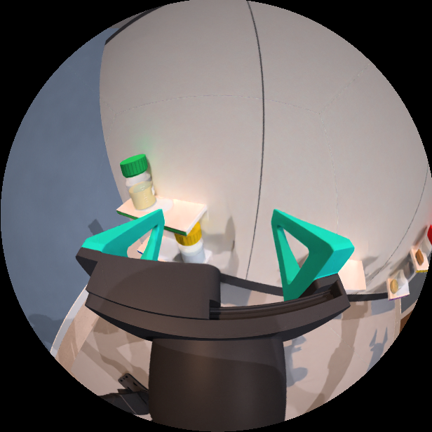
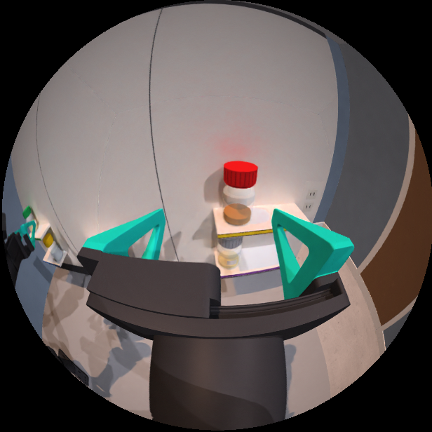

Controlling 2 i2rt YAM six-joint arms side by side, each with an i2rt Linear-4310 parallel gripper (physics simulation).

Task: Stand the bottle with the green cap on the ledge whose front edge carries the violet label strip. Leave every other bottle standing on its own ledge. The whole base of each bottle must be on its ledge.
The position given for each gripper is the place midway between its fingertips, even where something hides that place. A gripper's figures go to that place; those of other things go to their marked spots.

Scene:
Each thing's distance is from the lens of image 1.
left gripper [image 1: 217, 215]: 13 cm
pale ledge [image 1: 351, 274]: 36 cm

